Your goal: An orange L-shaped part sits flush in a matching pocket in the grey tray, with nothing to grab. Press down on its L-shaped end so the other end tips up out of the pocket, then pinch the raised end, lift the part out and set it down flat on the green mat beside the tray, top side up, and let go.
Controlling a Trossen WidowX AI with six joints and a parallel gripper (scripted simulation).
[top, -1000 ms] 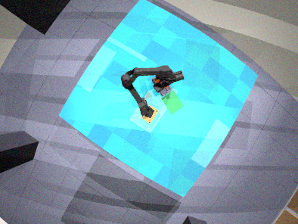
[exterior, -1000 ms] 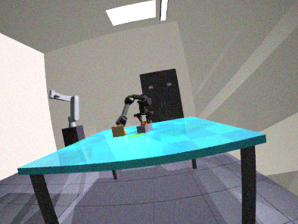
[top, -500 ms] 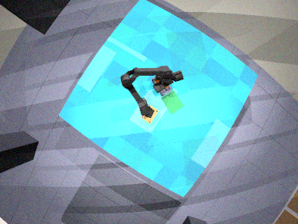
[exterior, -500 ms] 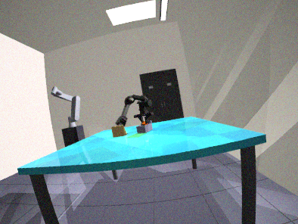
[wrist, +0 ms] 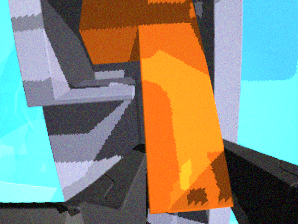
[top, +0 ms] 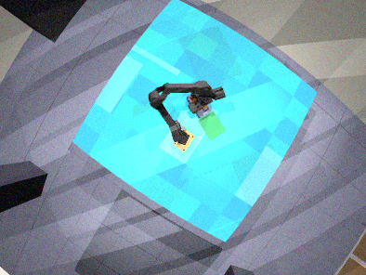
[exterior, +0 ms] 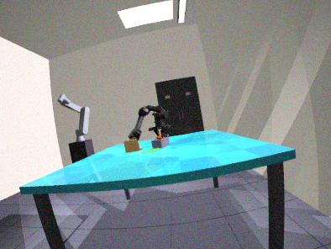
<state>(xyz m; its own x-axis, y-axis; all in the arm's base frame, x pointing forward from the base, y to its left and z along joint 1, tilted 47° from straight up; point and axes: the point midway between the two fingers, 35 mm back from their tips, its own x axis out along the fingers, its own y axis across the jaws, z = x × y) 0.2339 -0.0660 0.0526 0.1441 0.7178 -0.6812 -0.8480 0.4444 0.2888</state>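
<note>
The green mat is 120 mm to the right of my gripper tip, 90 mm behind it and 80 mm below it. Also, from my gripper tip: orange L-shaped part (40 mm to the left, 30 mm below, 10 mm ahead).
</note>
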